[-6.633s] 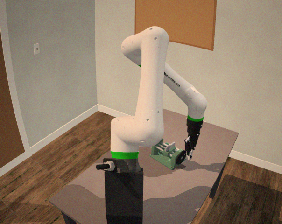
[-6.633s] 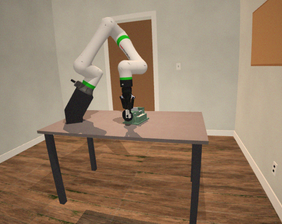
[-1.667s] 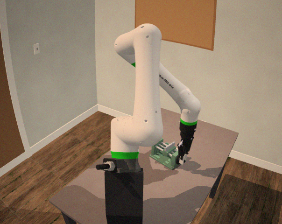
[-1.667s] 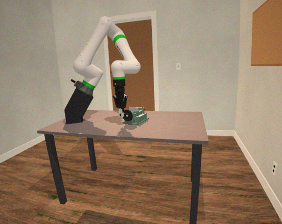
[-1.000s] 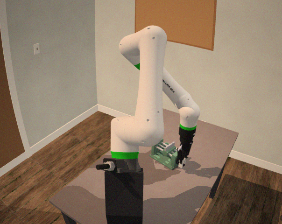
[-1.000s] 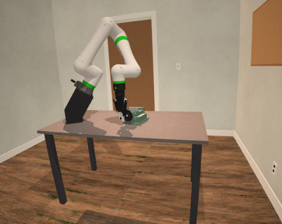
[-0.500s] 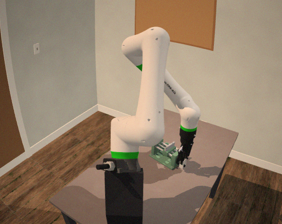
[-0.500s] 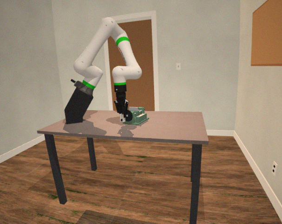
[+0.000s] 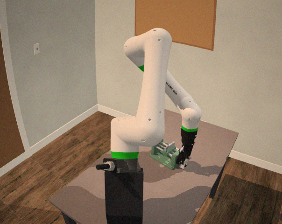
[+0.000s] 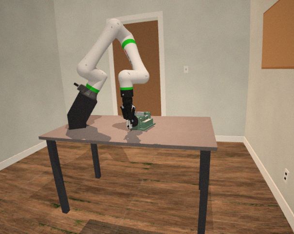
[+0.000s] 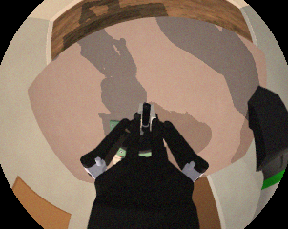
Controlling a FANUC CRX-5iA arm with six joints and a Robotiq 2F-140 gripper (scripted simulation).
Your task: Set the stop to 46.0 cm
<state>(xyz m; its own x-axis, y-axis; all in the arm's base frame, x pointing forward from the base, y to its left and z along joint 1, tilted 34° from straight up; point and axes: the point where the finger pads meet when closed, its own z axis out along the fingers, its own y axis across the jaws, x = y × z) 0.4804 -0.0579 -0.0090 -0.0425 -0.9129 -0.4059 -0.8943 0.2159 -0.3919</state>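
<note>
Right now the green stop fixture is 130 mm to the left of my hand, 30 mm ahead of it and 30 mm above it. Round my hand: black handwheel 20 mm to the left, 10 mm below.
</note>
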